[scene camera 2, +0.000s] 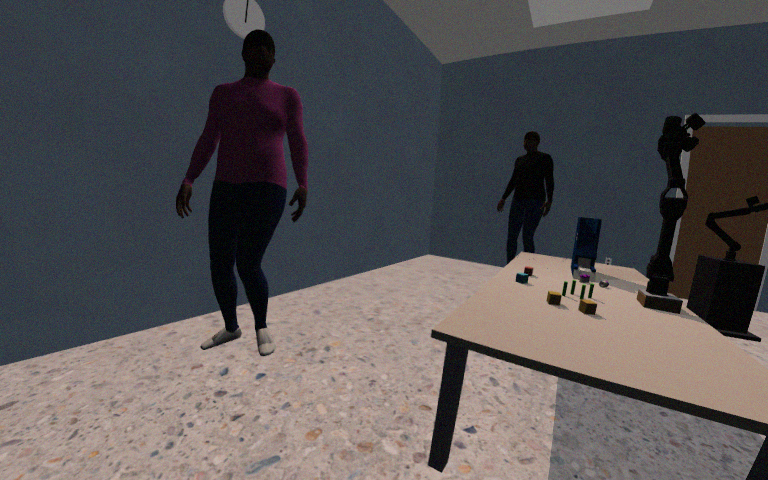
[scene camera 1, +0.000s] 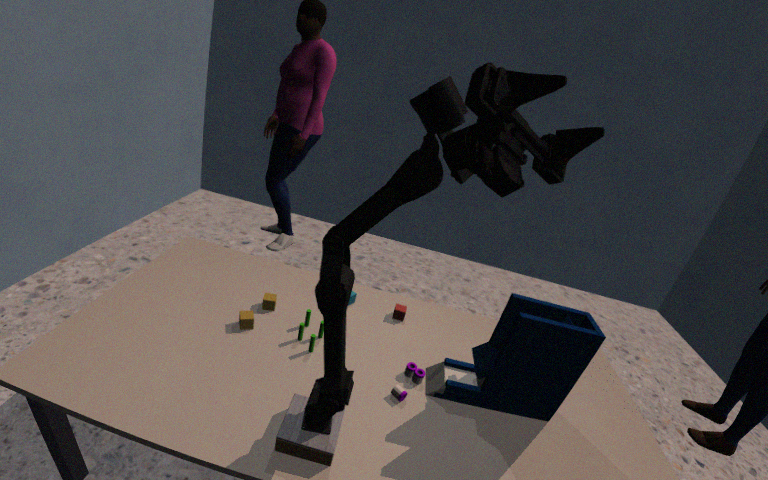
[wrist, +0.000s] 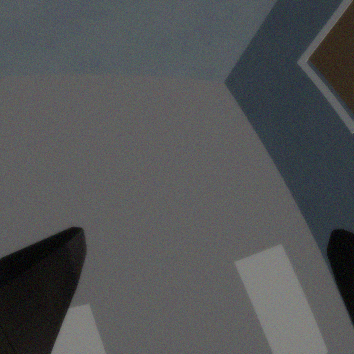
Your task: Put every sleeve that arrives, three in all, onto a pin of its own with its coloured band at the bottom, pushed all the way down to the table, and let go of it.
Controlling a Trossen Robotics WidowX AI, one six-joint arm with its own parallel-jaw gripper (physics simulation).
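Observation:
Two grey sleeves, one (scene camera 1: 411, 370) and another (scene camera 1: 419, 375), stand upright side by side with their purple bands on top, near the blue chute's mouth. A third sleeve (scene camera 1: 399, 393) (scene camera 2: 603, 283) lies on its side nearer the arm's base, its purple band towards the lower right in scene camera 1. Four thin green pins stand upright in a cluster: one (scene camera 1: 308, 318), one (scene camera 1: 301, 332), one (scene camera 1: 321, 329) and one (scene camera 1: 312, 343); no sleeve is on them. My gripper (scene camera 1: 583, 106) (wrist: 211, 243) is open and empty, high above the table, pointing away from it.
The tall blue chute (scene camera 1: 526, 362) (scene camera 2: 586, 240) stands beside the sleeves. Two yellow cubes, one (scene camera 1: 246, 320) and another (scene camera 1: 269, 302), lie beyond the pins. A red cube (scene camera 1: 399, 312) (scene camera 2: 528, 271) and a teal cube (scene camera 1: 352, 297) (scene camera 2: 521, 277) lie farther back. Two people stand off the table.

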